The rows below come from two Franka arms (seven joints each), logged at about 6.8 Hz.
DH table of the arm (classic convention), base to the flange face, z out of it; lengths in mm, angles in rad. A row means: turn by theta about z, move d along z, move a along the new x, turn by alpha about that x. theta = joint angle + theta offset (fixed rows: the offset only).
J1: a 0  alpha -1.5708  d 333  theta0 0
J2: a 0  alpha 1.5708  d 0  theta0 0
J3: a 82.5  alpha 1.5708  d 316  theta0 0
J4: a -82.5  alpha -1.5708  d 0  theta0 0
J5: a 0  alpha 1.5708  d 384  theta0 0
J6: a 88  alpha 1.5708  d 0  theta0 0
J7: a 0  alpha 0  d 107  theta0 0
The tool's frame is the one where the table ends.
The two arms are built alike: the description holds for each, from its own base.
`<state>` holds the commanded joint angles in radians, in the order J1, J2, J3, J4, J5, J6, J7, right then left.
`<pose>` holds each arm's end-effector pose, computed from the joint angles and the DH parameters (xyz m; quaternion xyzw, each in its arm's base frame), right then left.
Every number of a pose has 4 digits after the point. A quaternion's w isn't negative.
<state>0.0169 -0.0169 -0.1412 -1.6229 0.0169 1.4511 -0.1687 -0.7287 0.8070 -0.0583 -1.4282 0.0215 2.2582 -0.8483</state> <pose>0.5303 -0.0649 0.5999 -0.9967 -0.0226 0.0752 0.0208 0.5208 -0.5101 0.2159 0.9993 0.0331 -0.0008 0.0175</pose>
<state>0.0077 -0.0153 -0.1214 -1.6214 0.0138 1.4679 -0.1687 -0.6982 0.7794 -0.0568 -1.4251 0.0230 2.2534 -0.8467</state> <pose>0.5334 -0.0598 0.6010 -0.9972 -0.0277 0.0673 0.0175 0.5393 -0.4954 0.2370 0.9985 0.0475 0.0098 0.0254</pose>
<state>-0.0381 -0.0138 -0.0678 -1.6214 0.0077 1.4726 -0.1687 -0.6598 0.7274 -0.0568 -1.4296 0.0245 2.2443 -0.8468</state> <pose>0.5348 -0.0562 0.6005 -0.9972 -0.0315 0.0662 0.0135 0.5595 -0.4755 0.2722 0.9968 0.0658 0.0253 0.0373</pose>
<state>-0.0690 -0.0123 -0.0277 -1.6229 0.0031 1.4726 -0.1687 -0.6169 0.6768 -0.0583 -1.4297 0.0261 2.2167 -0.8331</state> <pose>0.5355 -0.0517 0.5991 -0.9970 -0.0360 0.0681 0.0108 0.5786 -0.4514 0.3065 0.9953 0.0789 0.0358 0.0432</pose>
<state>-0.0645 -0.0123 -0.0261 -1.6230 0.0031 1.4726 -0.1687 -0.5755 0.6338 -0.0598 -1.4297 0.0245 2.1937 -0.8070</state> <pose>0.5358 -0.0484 0.5990 -0.9969 -0.0390 0.0682 0.0106 0.5948 -0.4268 0.3358 0.9941 0.0860 0.0447 0.0485</pose>
